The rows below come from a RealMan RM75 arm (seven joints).
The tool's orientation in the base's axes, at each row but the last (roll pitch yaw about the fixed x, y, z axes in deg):
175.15, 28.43, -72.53
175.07, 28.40, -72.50
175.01, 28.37, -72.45
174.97, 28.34, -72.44
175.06, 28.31, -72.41
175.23, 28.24, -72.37
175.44, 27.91, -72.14
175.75, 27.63, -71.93
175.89, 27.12, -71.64
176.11, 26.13, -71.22
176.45, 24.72, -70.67
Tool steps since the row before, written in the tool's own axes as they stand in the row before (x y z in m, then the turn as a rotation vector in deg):
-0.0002, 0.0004, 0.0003, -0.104, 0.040, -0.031
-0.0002, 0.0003, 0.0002, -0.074, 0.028, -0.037
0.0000, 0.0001, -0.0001, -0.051, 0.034, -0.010
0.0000, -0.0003, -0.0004, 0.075, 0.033, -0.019
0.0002, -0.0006, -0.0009, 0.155, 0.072, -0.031
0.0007, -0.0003, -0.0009, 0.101, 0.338, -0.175
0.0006, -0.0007, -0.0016, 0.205, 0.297, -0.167
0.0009, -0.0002, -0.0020, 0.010, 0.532, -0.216
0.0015, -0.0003, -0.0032, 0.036, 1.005, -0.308
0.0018, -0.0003, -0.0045, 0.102, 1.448, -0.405
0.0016, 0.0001, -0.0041, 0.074, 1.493, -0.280
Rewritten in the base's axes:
-0.0005, 0.0002, -0.0001, -0.058, 0.060, 0.080
-0.0004, 0.0002, -0.0001, -0.038, 0.037, 0.070
-0.0001, -0.0001, 0.0001, -0.043, 0.027, 0.036
0.0004, -0.0001, 0.0003, -0.007, -0.082, -0.016
0.0008, -0.0003, 0.0006, -0.019, -0.168, -0.041
0.0007, -0.0009, 0.0004, -0.251, -0.274, 0.131
0.0012, -0.0009, 0.0011, -0.186, -0.344, 0.072
0.0009, -0.0015, 0.0013, -0.450, -0.280, 0.221
0.0014, -0.0025, 0.0021, -0.866, -0.503, 0.321
0.0017, -0.0032, 0.0032, -1.241, -0.752, 0.406
0.0012, -0.0029, 0.0031, -1.316, -0.698, 0.307

